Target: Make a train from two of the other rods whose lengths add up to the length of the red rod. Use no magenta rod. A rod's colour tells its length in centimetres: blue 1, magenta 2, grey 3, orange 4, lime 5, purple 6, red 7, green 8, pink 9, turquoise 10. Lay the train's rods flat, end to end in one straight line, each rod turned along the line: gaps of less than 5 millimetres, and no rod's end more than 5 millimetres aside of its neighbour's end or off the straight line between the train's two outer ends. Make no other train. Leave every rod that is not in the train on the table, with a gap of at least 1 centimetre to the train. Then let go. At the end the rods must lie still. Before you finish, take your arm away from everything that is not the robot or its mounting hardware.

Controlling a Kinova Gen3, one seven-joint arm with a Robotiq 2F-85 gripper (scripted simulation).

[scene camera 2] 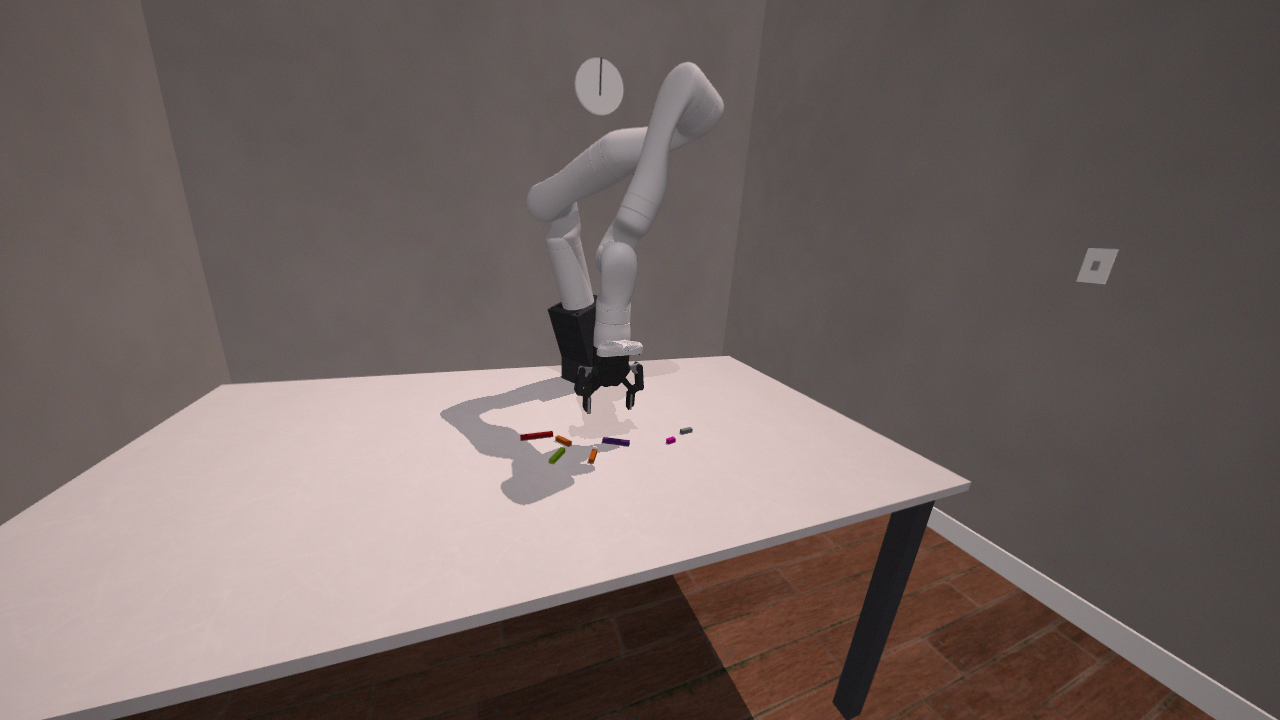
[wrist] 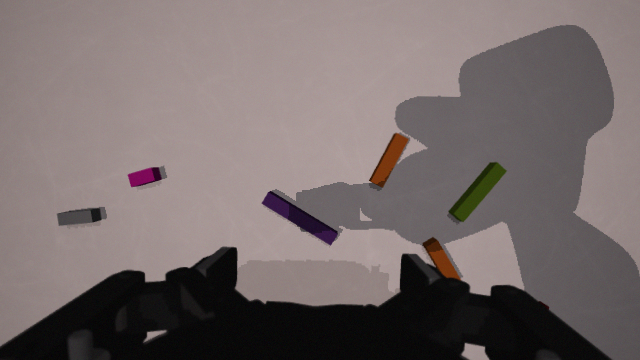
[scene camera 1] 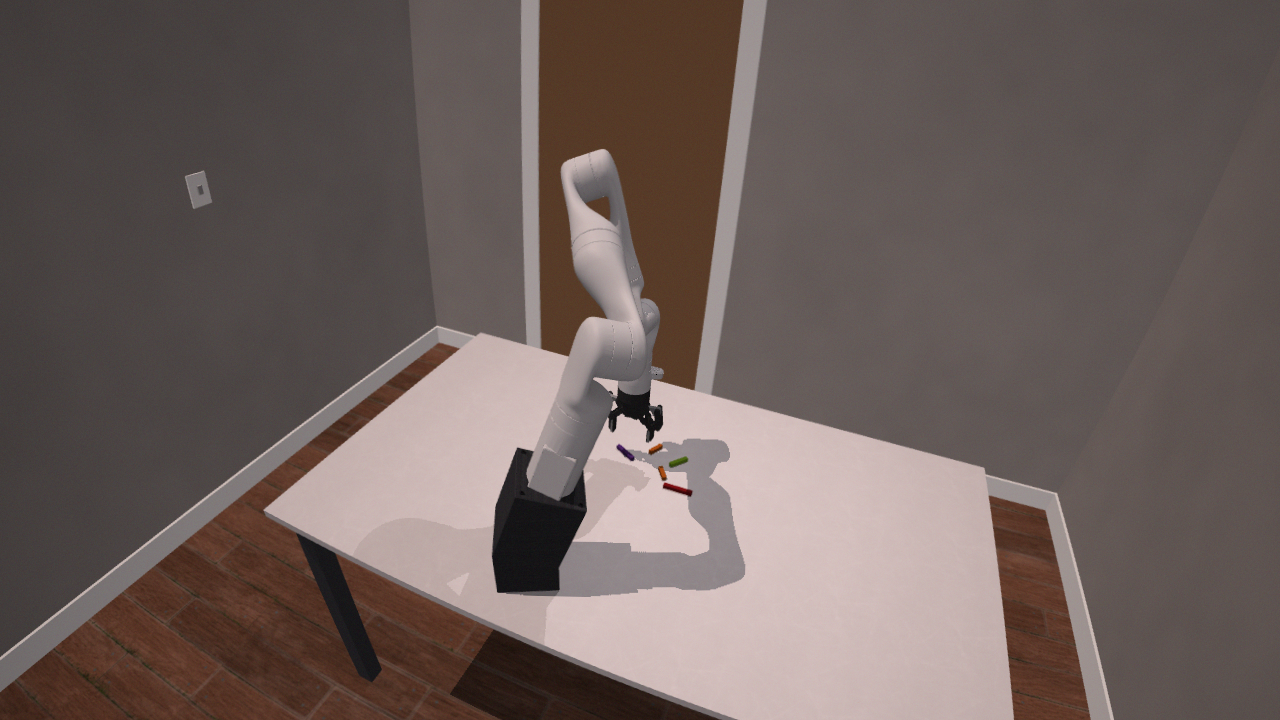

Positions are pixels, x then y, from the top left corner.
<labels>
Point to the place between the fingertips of the gripper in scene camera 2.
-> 608, 410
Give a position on an orange rod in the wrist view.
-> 397, 143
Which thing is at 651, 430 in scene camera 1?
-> The gripper.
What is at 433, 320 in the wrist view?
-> The gripper.
</labels>
